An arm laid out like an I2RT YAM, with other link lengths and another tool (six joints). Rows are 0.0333 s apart.
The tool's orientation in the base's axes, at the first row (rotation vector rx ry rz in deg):
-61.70 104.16 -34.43
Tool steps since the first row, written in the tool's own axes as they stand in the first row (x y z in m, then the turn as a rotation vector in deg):
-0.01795 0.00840 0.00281 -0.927 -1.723 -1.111
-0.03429 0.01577 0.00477 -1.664 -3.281 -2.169
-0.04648 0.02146 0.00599 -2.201 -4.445 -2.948
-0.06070 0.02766 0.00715 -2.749 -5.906 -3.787
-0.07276 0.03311 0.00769 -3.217 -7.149 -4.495
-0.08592 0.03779 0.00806 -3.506 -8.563 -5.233
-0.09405 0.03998 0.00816 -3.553 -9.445 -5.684
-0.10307 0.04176 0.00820 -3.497 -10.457 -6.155
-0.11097 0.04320 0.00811 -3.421 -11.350 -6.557
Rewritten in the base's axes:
0.00262 0.01984 0.00056 -0.065 -0.103 2.247
0.00459 0.03773 0.00155 -0.192 -0.285 4.257
0.00576 0.05117 0.00226 -0.279 -0.432 5.747
0.00708 0.06662 0.00354 -0.292 -0.721 7.495
0.00773 0.07980 0.00469 -0.297 -0.965 8.980
0.00878 0.09354 0.00701 -0.294 -1.451 10.527
0.00961 0.10167 0.00903 -0.311 -1.869 11.426
0.01074 0.11036 0.01179 -0.311 -2.441 12.386
0.01167 0.11791 0.01436 -0.306 -2.969 13.214

